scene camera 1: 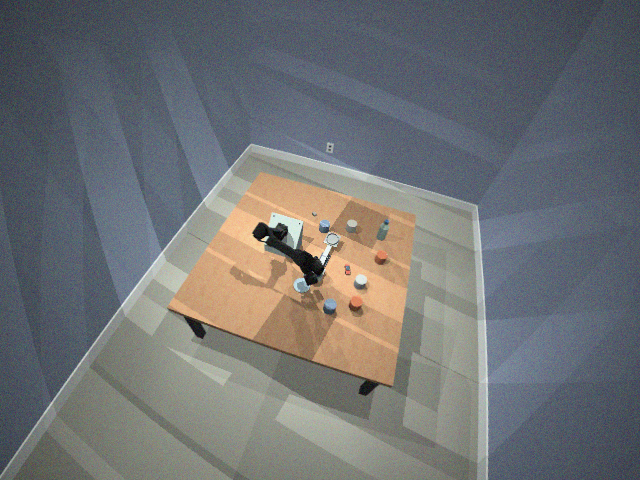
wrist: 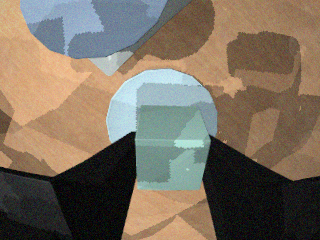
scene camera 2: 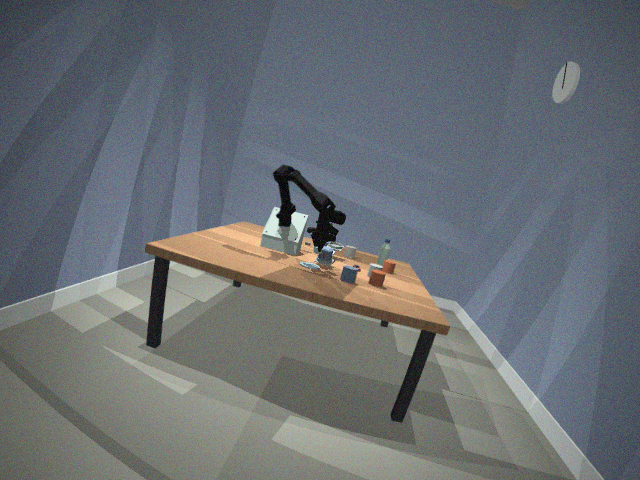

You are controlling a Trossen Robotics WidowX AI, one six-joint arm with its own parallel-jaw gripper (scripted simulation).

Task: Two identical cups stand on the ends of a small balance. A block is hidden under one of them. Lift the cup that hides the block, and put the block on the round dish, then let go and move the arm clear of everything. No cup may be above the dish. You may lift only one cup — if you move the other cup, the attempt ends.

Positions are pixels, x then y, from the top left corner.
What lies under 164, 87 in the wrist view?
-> A round dish.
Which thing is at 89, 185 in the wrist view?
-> The gripper.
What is the gripper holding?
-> A pale green block.
